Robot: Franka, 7 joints.
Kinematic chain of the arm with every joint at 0, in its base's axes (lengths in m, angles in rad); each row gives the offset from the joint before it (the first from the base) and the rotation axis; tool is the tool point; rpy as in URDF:
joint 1: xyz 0 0 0.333 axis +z
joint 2: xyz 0 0 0 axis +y
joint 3: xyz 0 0 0.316 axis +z
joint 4: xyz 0.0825 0 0 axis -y
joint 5: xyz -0.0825 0 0.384 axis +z
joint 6: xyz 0 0 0 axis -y
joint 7: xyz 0.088 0 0 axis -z
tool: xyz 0 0 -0.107 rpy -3.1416 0 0
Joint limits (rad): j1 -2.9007..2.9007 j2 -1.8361..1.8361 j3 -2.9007..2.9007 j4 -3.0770..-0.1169 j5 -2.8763..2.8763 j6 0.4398..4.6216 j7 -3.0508..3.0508
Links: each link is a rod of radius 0.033 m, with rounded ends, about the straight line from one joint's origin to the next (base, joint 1, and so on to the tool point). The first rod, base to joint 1, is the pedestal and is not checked.
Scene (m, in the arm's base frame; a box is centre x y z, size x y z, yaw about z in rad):
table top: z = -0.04
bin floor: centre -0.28 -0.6 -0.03 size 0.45 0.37 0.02 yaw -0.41
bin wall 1: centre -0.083 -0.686 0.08 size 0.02 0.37 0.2 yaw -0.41
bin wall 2: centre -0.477 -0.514 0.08 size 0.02 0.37 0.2 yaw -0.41
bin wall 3: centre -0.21 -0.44 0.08 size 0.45 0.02 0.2 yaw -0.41
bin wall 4: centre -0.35 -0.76 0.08 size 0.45 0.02 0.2 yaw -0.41
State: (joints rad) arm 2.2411 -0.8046 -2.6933 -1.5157 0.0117 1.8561 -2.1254
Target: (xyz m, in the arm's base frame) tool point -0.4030 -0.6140 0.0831
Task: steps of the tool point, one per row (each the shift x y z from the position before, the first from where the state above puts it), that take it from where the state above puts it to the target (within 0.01 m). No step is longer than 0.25 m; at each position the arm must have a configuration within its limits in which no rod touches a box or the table.
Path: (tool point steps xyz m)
1: -0.1261 -0.1833 0.0215
2: -0.1827 -0.1338 0.0235
3: -0.2200 -0.0672 0.0255
4: -0.2329 0.0088 0.0275
5: -0.2198 0.0852 0.0291
6: -0.0073 -0.0081 -0.1195
7: 0.0073 0.0081 -0.1225

